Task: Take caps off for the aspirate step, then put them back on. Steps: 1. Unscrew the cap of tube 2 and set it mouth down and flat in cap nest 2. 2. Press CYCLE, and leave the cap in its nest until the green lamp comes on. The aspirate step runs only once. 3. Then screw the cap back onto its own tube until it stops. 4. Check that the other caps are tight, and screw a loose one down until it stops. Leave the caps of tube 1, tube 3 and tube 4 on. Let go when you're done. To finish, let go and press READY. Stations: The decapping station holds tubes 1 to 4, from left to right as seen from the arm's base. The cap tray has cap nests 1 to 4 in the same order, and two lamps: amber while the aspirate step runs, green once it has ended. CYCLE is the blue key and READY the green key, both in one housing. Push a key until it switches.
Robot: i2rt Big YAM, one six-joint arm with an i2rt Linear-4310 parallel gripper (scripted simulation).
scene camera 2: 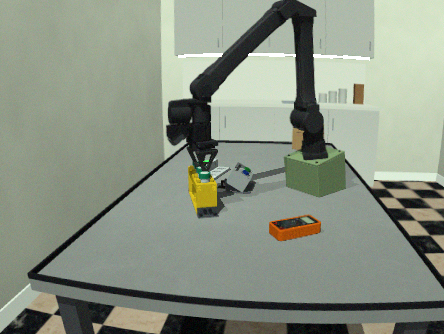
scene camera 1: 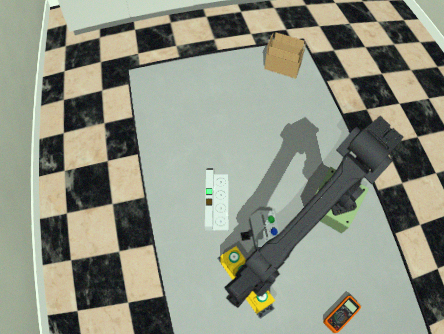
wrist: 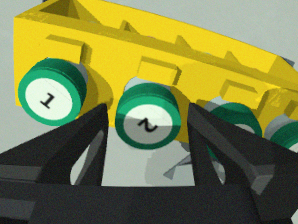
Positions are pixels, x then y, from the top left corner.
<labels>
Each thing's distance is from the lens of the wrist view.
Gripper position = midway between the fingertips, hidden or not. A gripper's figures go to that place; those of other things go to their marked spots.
gripper (wrist: 147, 112): 13 cm
grey key housing (wrist: 181, 174): 31 cm
</labels>
